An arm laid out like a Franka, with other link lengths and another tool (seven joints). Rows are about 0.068 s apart.
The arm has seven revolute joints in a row. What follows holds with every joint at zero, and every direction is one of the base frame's. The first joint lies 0.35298 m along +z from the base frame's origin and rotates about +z. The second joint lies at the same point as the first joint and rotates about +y. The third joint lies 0.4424 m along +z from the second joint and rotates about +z. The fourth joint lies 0.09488 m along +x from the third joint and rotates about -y. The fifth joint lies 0.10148 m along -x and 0.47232 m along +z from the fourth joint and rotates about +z. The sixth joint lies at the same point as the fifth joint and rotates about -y. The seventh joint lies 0.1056 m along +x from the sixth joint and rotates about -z. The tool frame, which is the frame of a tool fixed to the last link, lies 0.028 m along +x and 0.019 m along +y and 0.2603 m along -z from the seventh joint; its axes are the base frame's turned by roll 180, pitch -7.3 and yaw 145 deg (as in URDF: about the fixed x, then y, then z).
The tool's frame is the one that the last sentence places.
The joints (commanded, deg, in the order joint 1, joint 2, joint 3, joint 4, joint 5, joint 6, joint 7), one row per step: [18.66, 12.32, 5.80, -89.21, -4.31, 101.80, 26.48]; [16.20, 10.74, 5.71, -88.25, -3.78, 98.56, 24.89]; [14.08, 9.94, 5.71, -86.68, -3.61, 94.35, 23.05]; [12.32, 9.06, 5.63, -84.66, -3.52, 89.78, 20.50]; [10.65, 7.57, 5.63, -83.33, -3.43, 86.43, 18.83]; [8.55, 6.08, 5.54, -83.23, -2.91, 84.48, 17.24]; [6.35, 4.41, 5.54, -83.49, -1.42, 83.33, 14.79]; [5.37, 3.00, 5.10, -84.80, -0.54, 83.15, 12.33]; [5.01, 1.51, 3.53, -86.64, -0.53, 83.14, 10.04]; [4.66, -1.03, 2.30, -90.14, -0.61, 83.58, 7.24]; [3.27, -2.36, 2.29, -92.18, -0.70, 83.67, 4.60]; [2.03, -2.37, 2.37, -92.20, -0.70, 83.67, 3.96]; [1.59, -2.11, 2.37, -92.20, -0.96, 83.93, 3.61]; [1.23, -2.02, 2.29, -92.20, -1.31, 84.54, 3.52]
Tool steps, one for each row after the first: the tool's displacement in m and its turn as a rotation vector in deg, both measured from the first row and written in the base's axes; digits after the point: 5 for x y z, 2 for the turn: [-0.00195, -0.03658, 0.02451, -0.02, 0.84, -1.23]; [-0.00745, -0.06860, 0.04249, -0.63, 2.67, -1.76]; [-0.01689, -0.09653, 0.06558, -1.15, 4.39, -1.31]; [-0.02819, -0.12146, 0.09191, -1.27, 4.99, -1.49]; [-0.03747, -0.14908, 0.10798, -0.89, 5.55, -2.16]; [-0.04760, -0.17034, 0.12397, 0.62, 5.74, -1.84]; [-0.05686, -0.18346, 0.12769, 1.44, 6.05, -0.73]; [-0.06573, -0.20641, 0.12693, 1.39, 6.44, -0.38]; [-0.08380, -0.22593, 0.12230, 1.29, 7.00, 0.83]; [-0.09447, -0.24217, 0.11720, 1.27, 7.68, 2.04]; [-0.09336, -0.25504, 0.11712, 1.37, 7.70, 1.53]; [-0.09043, -0.26098, 0.11458, 1.16, 7.69, 1.42]; [-0.08661, -0.26743, 0.11463, 0.88, 7.15, 1.07]
